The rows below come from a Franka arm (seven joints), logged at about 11 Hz.
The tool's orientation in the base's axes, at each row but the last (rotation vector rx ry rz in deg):
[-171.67, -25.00, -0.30]
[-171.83, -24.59, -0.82]
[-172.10, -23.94, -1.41]
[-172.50, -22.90, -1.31]
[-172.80, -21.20, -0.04]
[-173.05, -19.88, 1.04]
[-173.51, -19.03, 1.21]
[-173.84, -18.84, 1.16]
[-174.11, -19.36, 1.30]
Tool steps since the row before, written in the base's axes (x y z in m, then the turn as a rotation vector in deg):
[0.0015, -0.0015, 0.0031, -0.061, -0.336, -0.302]
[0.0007, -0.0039, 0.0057, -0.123, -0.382, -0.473]
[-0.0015, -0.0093, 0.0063, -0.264, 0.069, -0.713]
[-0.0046, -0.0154, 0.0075, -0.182, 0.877, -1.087]
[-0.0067, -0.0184, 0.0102, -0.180, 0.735, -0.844]
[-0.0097, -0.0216, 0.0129, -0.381, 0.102, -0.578]
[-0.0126, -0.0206, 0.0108, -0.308, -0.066, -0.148]
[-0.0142, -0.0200, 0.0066, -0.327, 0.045, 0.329]
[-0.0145, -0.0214, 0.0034, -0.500, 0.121, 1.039]
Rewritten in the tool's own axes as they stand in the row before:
[0.0011, 0.0015, -0.0033, -0.160, 0.336, 0.263]
[-0.0003, 0.0033, -0.0061, -0.237, 0.382, 0.428]
[-0.0038, 0.0078, -0.0073, -0.257, -0.063, 0.716]
[-0.0082, 0.0128, -0.0091, 0.021, -0.779, 1.173]
[-0.0108, 0.0151, -0.0119, -0.008, -0.667, 0.917]
[-0.0143, 0.0174, -0.0147, -0.348, -0.126, 0.594]
[-0.0168, 0.0163, -0.0124, -0.314, 0.012, 0.149]
[-0.0182, 0.0158, -0.0080, -0.311, -0.143, -0.316]
[-0.0189, 0.0173, -0.0048, -0.467, -0.315, -1.013]

